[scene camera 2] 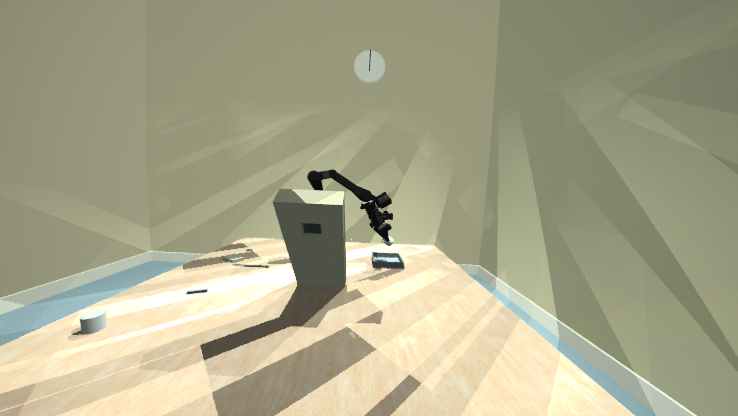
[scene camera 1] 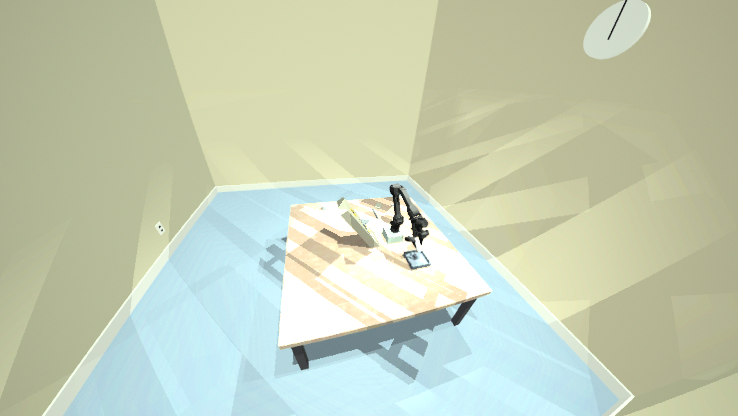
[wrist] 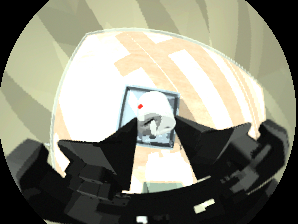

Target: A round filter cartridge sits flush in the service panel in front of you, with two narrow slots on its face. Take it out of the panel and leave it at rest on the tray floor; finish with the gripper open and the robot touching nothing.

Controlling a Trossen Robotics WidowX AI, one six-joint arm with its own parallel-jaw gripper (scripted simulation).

Scene:
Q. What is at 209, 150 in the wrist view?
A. My gripper.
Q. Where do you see a round filter cartridge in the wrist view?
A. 155, 117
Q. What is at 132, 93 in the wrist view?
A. A tray.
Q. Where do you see a service panel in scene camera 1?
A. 346, 211

